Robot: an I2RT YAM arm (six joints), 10 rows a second.
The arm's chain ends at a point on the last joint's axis. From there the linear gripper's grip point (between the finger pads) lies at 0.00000 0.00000 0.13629 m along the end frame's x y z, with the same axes.
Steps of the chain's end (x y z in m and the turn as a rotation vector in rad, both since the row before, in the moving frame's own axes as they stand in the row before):
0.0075 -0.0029 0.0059 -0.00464 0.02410 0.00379
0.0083 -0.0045 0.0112 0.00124 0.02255 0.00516
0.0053 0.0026 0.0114 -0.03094 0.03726 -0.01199
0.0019 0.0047 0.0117 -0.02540 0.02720 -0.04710
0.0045 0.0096 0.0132 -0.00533 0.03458 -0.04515
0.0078 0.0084 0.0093 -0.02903 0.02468 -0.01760
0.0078 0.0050 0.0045 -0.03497 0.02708 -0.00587
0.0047 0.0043 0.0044 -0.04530 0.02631 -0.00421
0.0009 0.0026 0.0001 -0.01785 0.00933 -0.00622
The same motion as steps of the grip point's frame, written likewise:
0.0108 -0.0023 0.0059 -0.00464 0.02410 0.00379
0.0114 -0.0047 0.0112 0.00124 0.02255 0.00516
0.0104 0.0068 0.0112 -0.03094 0.03726 -0.01199
0.0057 0.0081 0.0116 -0.02540 0.02720 -0.04710
0.0092 0.0102 0.0131 -0.00533 0.03458 -0.04515
0.0112 0.0123 0.0092 -0.02903 0.02468 -0.01760
0.0115 0.0098 0.0044 -0.03497 0.02708 -0.00587
0.0083 0.0105 0.0042 -0.04530 0.02631 -0.00421
0.0022 0.0050 0.0001 -0.01785 0.00933 -0.00622

